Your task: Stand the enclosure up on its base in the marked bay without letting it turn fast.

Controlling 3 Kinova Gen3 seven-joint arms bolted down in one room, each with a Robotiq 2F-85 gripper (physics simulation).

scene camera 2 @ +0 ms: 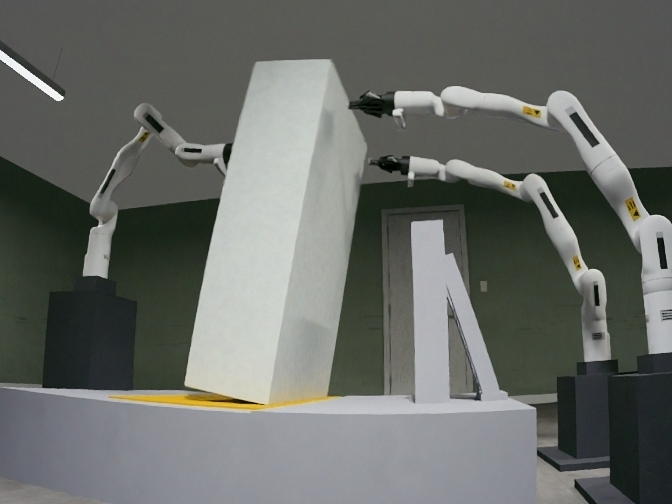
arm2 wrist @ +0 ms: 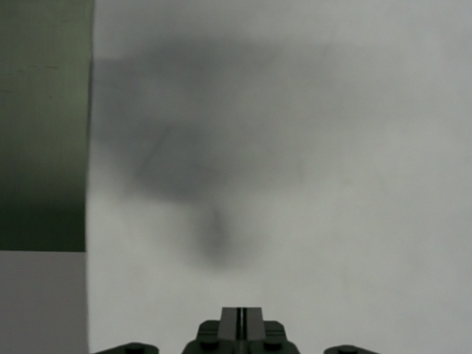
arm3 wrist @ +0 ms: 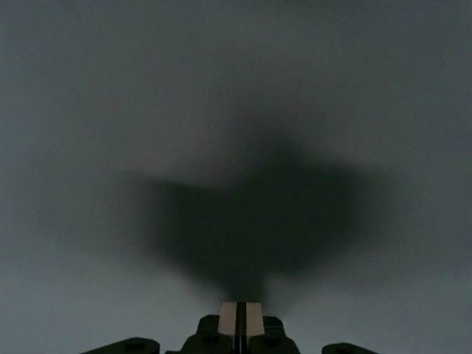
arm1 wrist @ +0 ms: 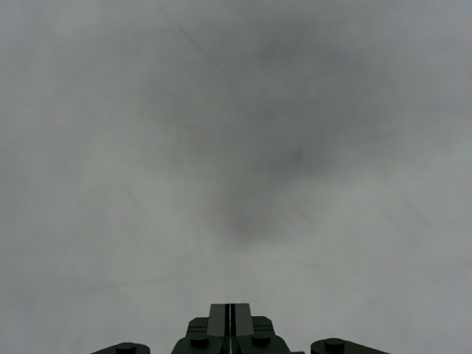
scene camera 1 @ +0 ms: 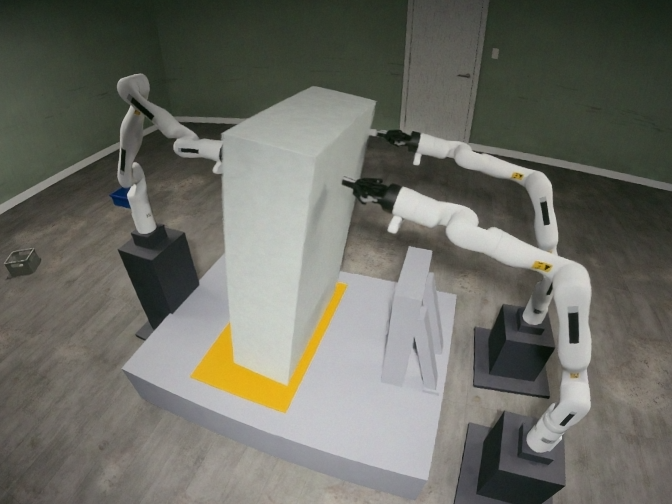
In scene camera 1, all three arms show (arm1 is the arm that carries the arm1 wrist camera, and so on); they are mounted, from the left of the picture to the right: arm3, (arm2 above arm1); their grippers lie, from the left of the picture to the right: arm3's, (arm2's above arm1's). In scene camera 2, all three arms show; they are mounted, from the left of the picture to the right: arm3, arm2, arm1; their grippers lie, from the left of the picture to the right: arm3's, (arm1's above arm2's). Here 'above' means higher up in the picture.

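The tall pale enclosure point(arm1 wrist: 125, 150) point(arm2 wrist: 325, 240) point(arm3 wrist: 80, 90) point(scene camera 1: 265, 227) point(scene camera 2: 249, 227) leans slightly right in scene camera 2. Its lower right edge is down on the yellow bay point(scene camera 1: 244, 386) point(scene camera 2: 151, 398); its lower left edge is slightly raised. My arm1 gripper point(arm1 wrist: 230, 306) point(scene camera 1: 347, 181) point(scene camera 2: 352, 104) and arm2 gripper point(arm2 wrist: 242, 310) point(scene camera 1: 374, 131) point(scene camera 2: 371, 161) are shut and empty at its upper right side; contact is unclear. My arm3 gripper point(arm3 wrist: 241, 305) is shut and empty at the opposite side, its fingertips hidden behind the enclosure in both scene views.
The bay lies on a grey platform point(scene camera 1: 379, 434) point(scene camera 2: 379, 455). An upright grey support point(scene camera 1: 401, 320) point(scene camera 2: 428, 309) with slanted braces point(scene camera 2: 472, 330) stands right of the enclosure. Dark pedestals point(scene camera 1: 157, 276) point(scene camera 2: 89, 339) carry the arms. A blue bin point(scene camera 1: 119, 197) and grey crate point(scene camera 1: 21, 261) stand left.
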